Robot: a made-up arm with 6 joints.
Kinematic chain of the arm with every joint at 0, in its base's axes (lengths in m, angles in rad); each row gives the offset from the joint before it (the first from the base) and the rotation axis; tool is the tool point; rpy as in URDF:
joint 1: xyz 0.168 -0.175 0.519 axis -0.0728 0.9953 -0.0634
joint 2: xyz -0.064 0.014 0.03 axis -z
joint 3: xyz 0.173 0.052 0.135 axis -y
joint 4: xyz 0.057 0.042 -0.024 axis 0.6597 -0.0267 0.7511
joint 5: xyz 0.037 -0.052 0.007 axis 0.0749 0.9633 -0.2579
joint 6: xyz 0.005 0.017 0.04 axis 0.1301 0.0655 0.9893
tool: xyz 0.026 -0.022 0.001 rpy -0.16 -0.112 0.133
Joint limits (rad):
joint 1: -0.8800..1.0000
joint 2: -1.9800..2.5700
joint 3: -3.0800..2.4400
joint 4: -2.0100..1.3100
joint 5: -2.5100..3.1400
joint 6: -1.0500..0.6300
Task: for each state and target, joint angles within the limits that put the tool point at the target. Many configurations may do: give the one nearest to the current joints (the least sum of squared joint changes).
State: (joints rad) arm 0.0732 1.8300 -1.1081 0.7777 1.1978 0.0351
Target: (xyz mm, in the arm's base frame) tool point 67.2 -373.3 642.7
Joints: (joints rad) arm 0.7881 2.1699 -0.9722 0.4836 1.1469 -0.0588
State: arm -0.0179 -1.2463 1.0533 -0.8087 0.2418 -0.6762
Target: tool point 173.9 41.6 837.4
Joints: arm 0.5335 -1.9583 1.0970 -0.1352 0.4059 -0.3058
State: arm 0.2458 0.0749 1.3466 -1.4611 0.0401 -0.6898
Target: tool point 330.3 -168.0 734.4
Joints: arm 0.3066 0.4698 1.0465 -1.2615 0.1391 -0.5649
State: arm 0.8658 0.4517 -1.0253 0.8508 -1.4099 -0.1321
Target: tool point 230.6 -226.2 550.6
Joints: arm 0.5212 0.9813 -1.7267 1.2529 -1.4655 -0.5753
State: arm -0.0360 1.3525 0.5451 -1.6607 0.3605 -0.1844
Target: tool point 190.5 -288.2 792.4
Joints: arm -0.2166 1.1206 0.6294 -1.7557 0.3024 -0.2013
